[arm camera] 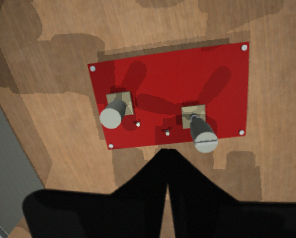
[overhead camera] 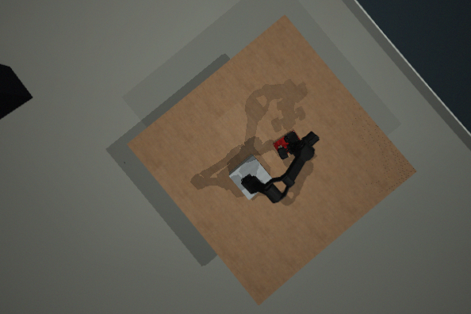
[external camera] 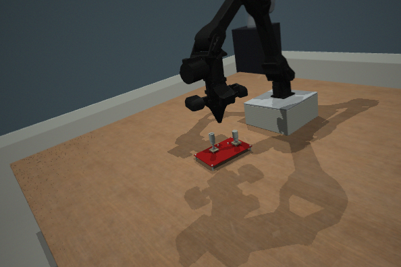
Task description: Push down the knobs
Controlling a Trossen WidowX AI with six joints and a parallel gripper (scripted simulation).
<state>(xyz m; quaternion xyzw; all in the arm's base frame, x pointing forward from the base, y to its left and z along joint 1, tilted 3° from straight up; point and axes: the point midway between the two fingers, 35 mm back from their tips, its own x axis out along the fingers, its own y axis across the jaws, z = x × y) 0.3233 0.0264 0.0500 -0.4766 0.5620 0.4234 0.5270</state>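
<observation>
Now: the knob 30 mm ahead of my gripper tip, 10 mm to the right of it and 40 mm below it.
</observation>
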